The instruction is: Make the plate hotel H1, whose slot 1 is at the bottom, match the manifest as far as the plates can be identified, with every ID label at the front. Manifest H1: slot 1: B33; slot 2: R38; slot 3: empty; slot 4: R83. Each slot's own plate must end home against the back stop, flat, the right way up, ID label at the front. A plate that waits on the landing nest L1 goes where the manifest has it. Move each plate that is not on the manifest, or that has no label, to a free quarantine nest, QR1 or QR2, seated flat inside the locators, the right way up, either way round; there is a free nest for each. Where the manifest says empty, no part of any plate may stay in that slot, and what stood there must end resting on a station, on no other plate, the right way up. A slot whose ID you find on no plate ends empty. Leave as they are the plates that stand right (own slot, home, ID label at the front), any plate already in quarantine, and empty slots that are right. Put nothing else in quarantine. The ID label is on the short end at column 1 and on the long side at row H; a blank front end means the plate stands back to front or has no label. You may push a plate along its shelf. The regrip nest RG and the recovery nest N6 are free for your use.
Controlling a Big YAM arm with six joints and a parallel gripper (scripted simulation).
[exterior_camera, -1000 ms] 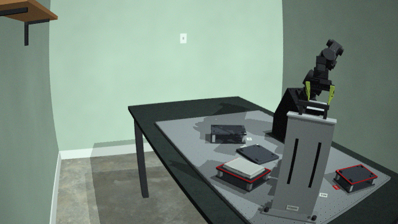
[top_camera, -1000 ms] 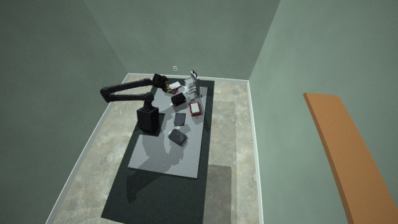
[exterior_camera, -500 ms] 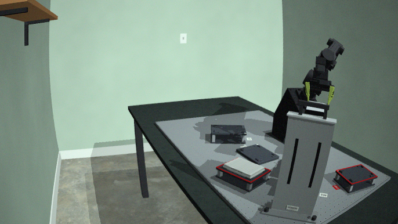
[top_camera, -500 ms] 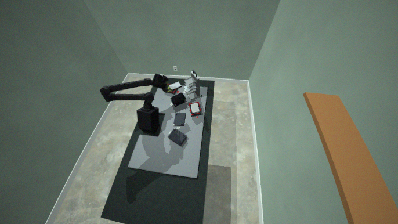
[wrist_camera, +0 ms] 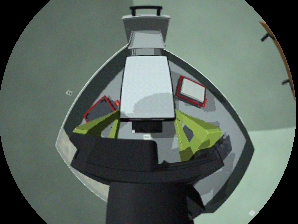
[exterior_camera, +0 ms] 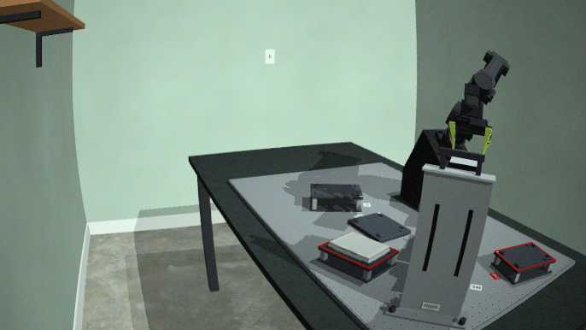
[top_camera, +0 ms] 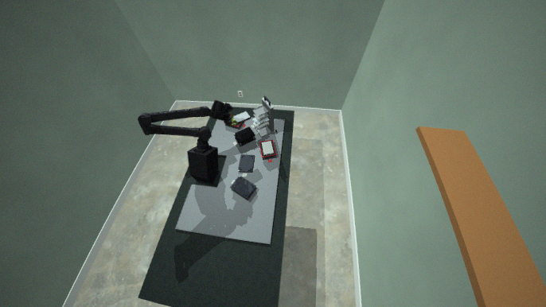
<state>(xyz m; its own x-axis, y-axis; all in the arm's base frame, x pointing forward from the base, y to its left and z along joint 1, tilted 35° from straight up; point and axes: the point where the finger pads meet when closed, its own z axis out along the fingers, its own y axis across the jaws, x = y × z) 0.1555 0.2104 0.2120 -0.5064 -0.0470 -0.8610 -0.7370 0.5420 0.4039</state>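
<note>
Right now my hand is 150 mm short of the plate, 160 mm to the right of it and 130 mm above it. Round my hand: N6 label: 160 mm ahead, 320 mm to the right, 280 mm below; then plate hotel H1: 200 mm ahead, 220 mm to the left, 130 mm below.
</note>
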